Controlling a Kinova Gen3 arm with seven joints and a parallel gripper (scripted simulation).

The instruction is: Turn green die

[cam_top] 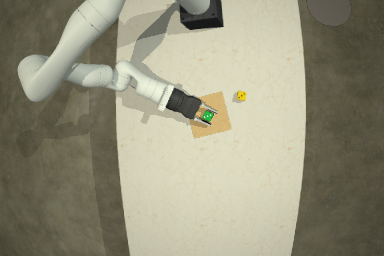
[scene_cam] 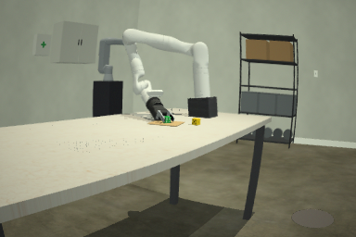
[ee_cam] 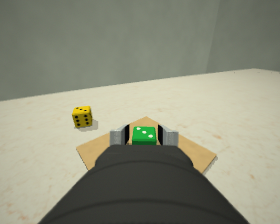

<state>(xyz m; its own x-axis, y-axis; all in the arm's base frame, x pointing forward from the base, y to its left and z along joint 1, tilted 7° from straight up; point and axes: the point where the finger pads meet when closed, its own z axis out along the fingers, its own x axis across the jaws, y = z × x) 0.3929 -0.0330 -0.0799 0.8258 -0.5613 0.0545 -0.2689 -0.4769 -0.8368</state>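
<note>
My gripper is now 1 cm above the green die. From my hand the other things lie so: white die (11 cm behind, 14 cm to the right, 1 cm below); then yellow die (6 cm behind, 12 cm to the left, 1 cm below); then tan mat (1 cm to the right, 3 cm below).
</note>
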